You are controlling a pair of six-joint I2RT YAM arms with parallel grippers.
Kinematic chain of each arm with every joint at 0, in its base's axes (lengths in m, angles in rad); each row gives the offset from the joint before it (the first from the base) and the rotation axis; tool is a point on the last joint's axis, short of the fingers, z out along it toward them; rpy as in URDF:
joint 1: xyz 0 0 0.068 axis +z
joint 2: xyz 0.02 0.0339 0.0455 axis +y
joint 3: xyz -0.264 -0.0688 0 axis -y
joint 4: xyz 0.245 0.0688 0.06 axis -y
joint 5: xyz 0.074 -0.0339 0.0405 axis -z
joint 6: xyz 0.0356 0 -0.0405 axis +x
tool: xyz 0 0 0 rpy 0 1.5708 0
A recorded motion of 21 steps. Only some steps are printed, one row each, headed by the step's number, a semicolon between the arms.
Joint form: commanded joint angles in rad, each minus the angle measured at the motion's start. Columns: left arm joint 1, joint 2, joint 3, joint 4, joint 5, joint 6; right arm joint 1, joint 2, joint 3, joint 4, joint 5, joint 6.
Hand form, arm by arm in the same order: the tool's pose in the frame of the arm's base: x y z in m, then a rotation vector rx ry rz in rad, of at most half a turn. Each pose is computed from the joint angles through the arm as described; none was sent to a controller.
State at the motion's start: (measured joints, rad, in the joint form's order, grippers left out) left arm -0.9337 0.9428 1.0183 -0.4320 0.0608 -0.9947; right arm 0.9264 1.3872 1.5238 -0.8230 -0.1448 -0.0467
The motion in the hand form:
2: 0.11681 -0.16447 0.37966 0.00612 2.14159 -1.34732; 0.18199 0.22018 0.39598 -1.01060 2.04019 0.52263
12: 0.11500 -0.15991 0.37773 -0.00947 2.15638 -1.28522; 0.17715 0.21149 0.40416 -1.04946 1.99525 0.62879
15: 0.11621 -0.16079 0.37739 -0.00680 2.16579 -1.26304; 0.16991 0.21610 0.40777 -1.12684 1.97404 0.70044
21: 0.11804 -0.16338 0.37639 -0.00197 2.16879 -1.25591; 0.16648 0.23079 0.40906 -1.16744 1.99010 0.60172
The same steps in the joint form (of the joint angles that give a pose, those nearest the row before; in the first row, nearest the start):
2: -0.0023 -0.0170 0.0259 0.0041 0.0370 -0.0070; -0.0533 -0.0317 -0.0382 0.0383 0.0890 0.0275
12: -0.0031 -0.0290 0.0278 -0.0410 -0.0025 0.0079; -0.0735 -0.0664 -0.0430 0.0430 -0.0160 0.0141
15: -0.0021 -0.0202 0.0355 -0.0543 -0.0099 0.0172; -0.0509 -0.0605 -0.0209 0.0179 -0.0807 0.0000
21: -0.0027 -0.0086 0.0370 -0.0489 -0.0114 0.0223; 0.0032 -0.0094 0.0408 -0.0352 0.0141 -0.0216

